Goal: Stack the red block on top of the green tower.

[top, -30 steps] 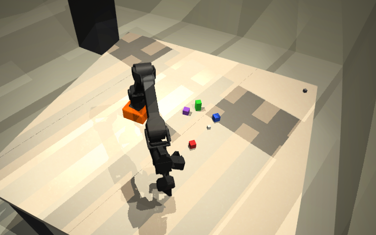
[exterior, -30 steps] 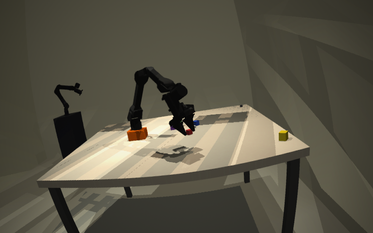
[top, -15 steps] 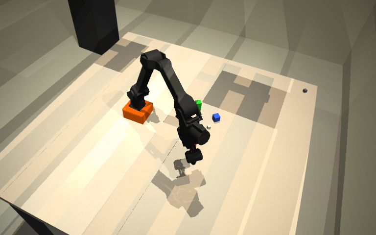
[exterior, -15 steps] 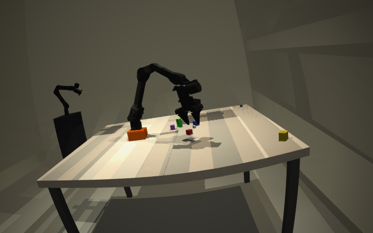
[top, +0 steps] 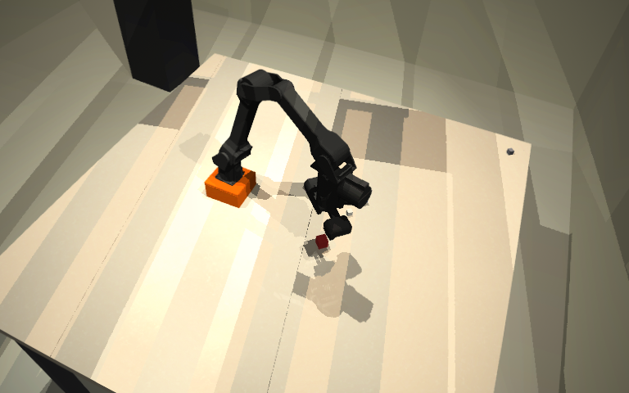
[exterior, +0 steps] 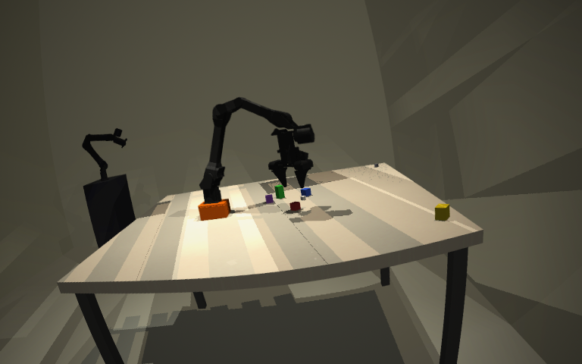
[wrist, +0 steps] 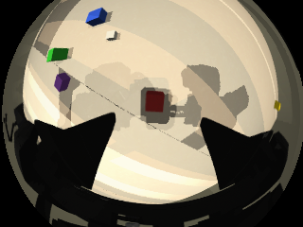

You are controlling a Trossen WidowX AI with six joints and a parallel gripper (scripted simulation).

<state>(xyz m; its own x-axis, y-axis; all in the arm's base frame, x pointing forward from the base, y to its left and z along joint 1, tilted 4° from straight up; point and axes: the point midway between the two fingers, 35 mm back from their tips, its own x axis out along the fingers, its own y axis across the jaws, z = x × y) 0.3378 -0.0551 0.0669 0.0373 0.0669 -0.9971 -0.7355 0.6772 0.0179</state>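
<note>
Now: the red block 7 cm below my gripper tip. The rest, counted from my gripper tip: blue cube 2 cm ahead, 21 cm to the left, 7 cm below; then purple cube 13 cm behind, 17 cm to the left, 7 cm below; then small white cube 2 cm ahead, 14 cm to the left, 8 cm below.
</note>
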